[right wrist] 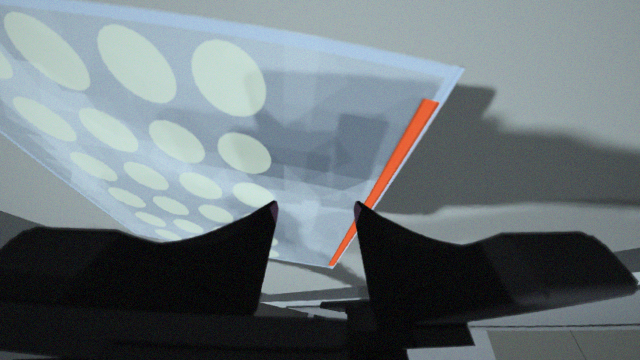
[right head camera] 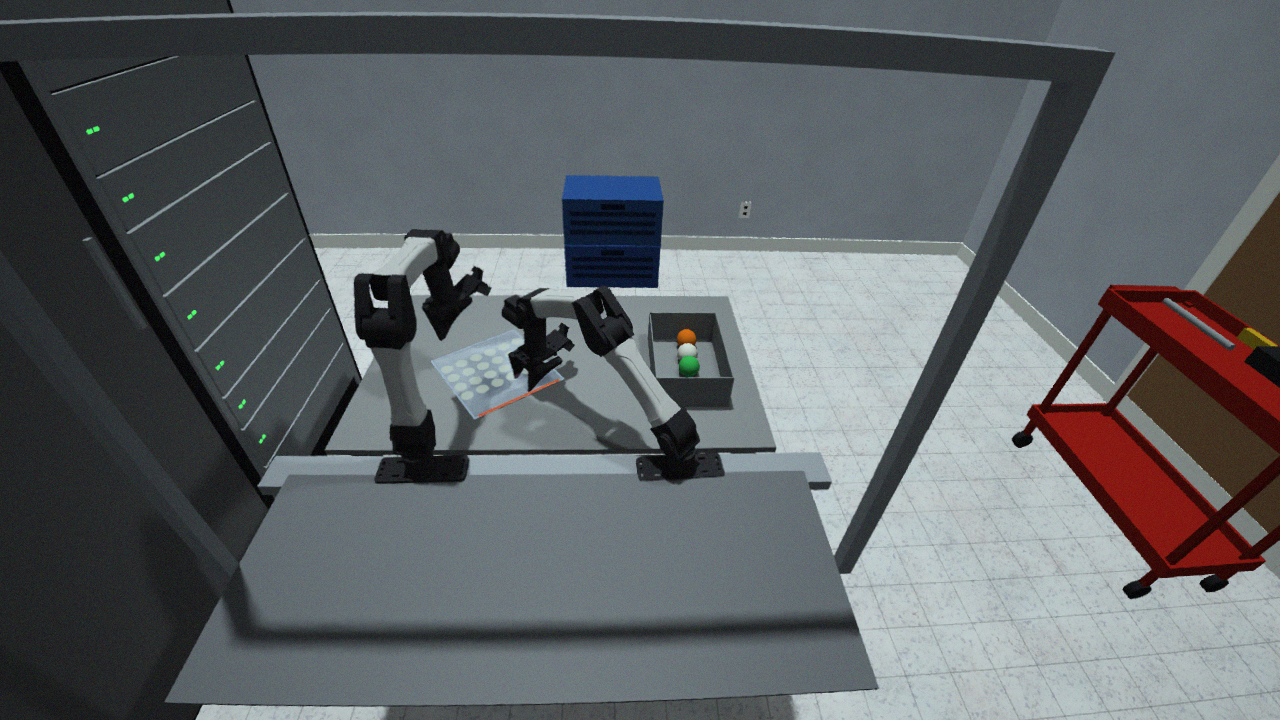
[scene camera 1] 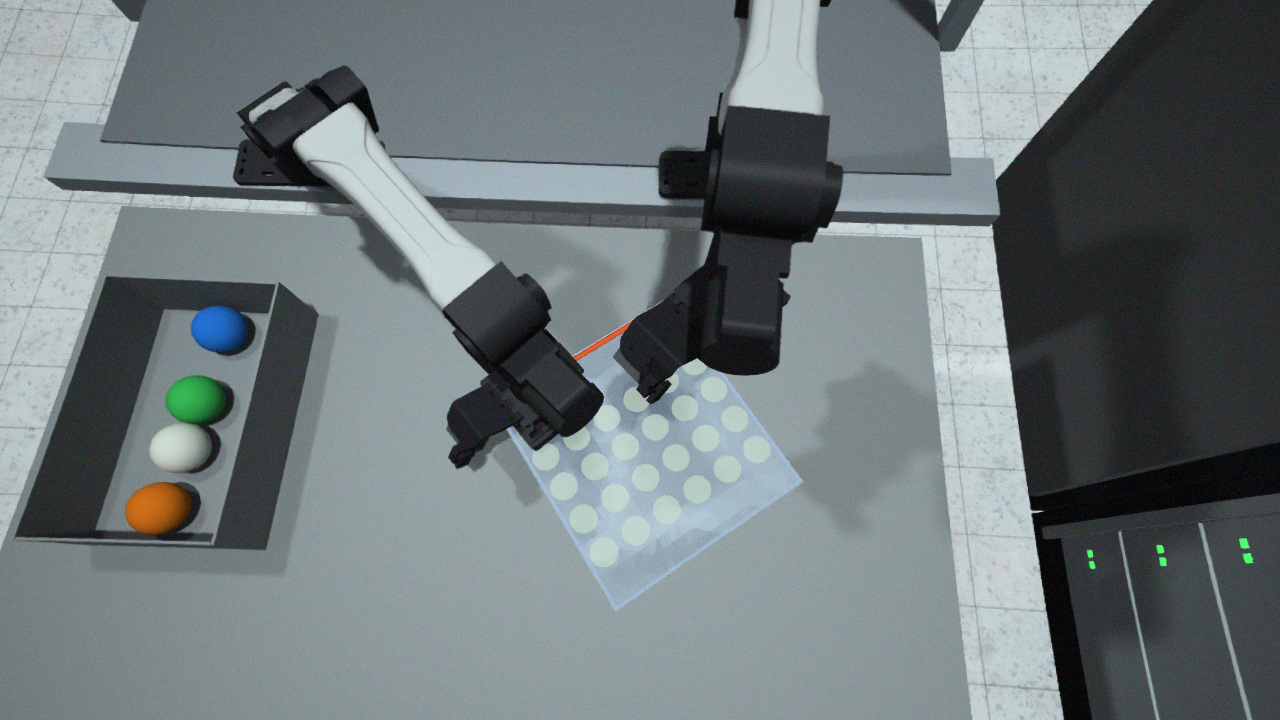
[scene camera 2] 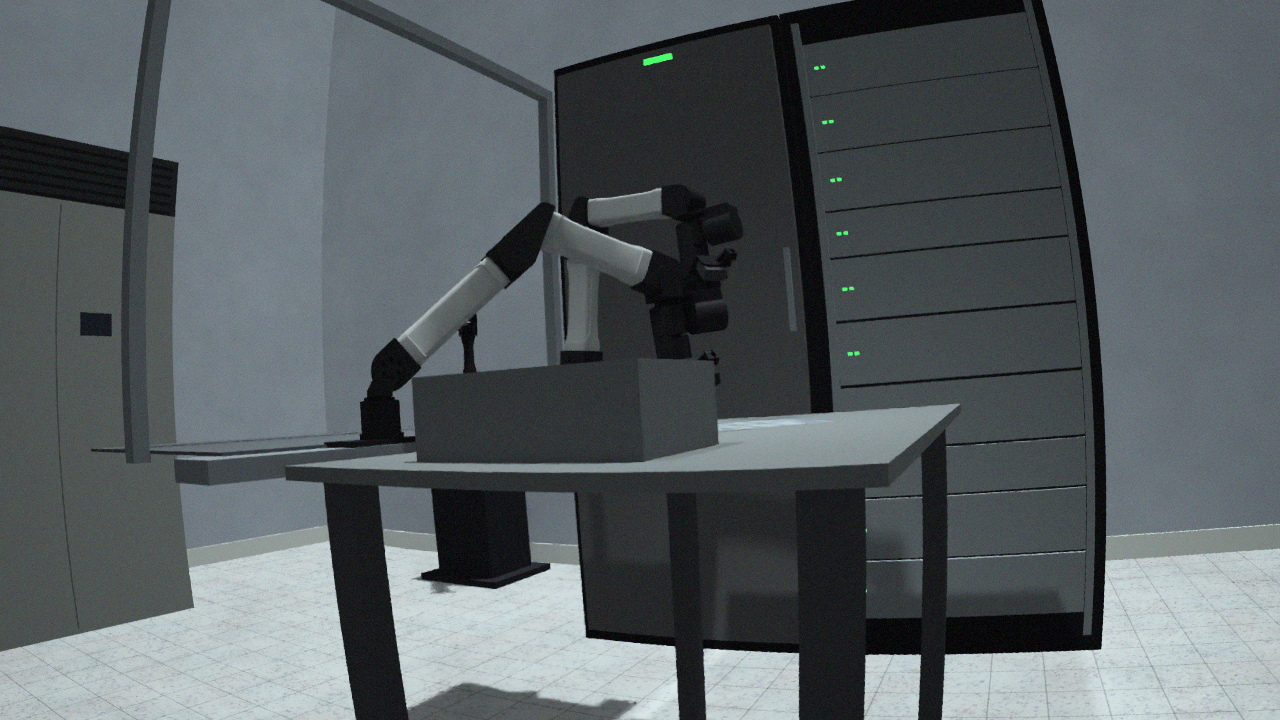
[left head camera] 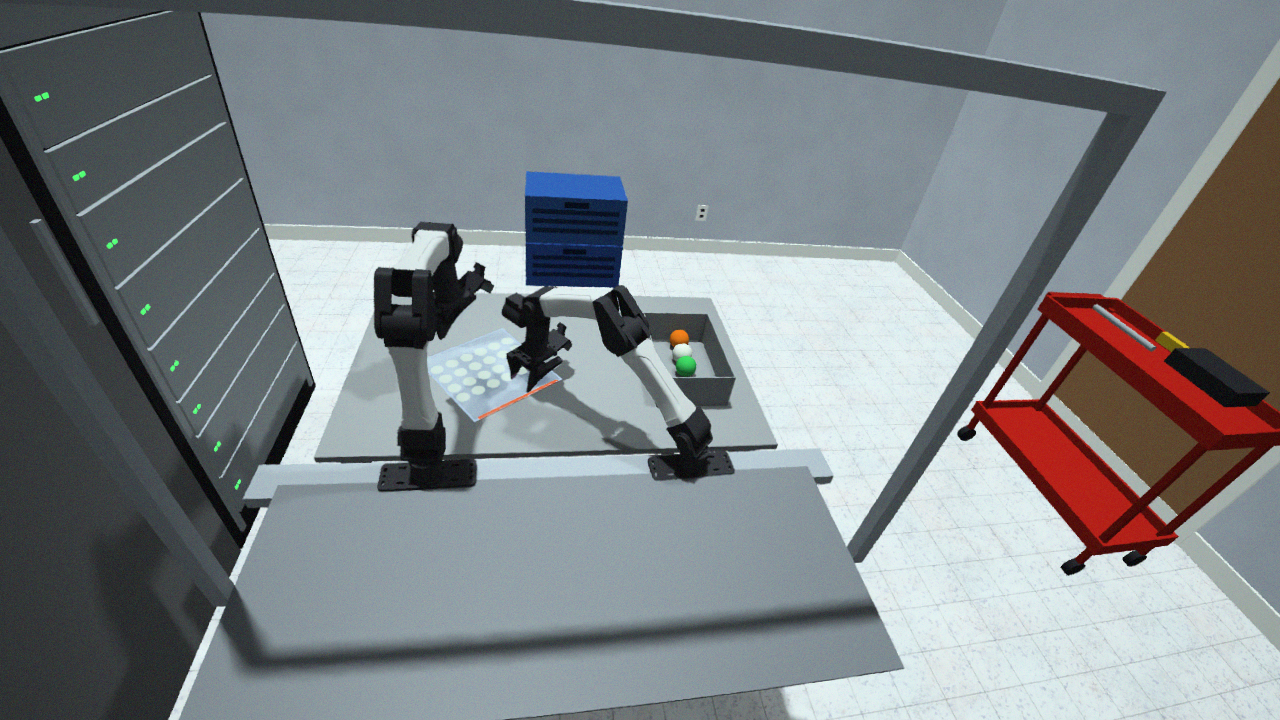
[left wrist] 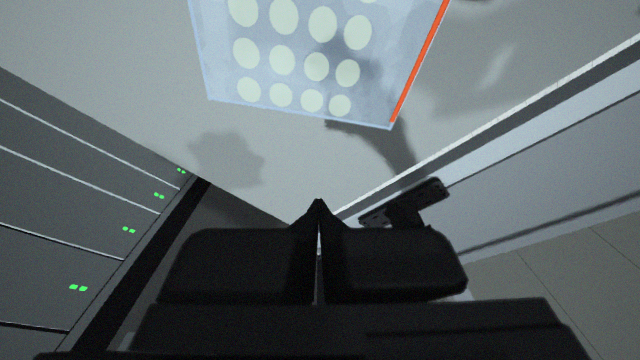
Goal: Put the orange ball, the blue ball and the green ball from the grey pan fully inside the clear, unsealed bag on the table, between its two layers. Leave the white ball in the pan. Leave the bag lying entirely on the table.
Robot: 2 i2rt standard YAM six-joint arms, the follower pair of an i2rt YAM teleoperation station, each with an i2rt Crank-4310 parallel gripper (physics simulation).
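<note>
In scene camera 1, the blue ball (scene camera 1: 220, 329), green ball (scene camera 1: 196, 399), white ball (scene camera 1: 180, 447) and orange ball (scene camera 1: 158, 507) lie in a row in the grey pan (scene camera 1: 290, 429) (right head camera: 698, 390). The blue ball is hidden in the head views. The clear bag (scene camera 1: 698, 528) (left wrist: 217, 60) (right wrist: 310, 60) lies flat on the table, printed with pale dots, an orange strip (scene camera 1: 601, 341) (right wrist: 405, 150) along one edge. My right gripper (right wrist: 316, 204) is open and empty, above the bag near the strip. My left gripper (left wrist: 318, 201) is shut, empty and higher above the bag.
The two arms are close together over the bag. The pan stands at the right of the grey table (left head camera: 375, 429) in the head views. A dark server cabinet (scene camera 1: 1136, 358) stands beyond the table's other side. A red cart (left head camera: 1029, 447) stands at the far right.
</note>
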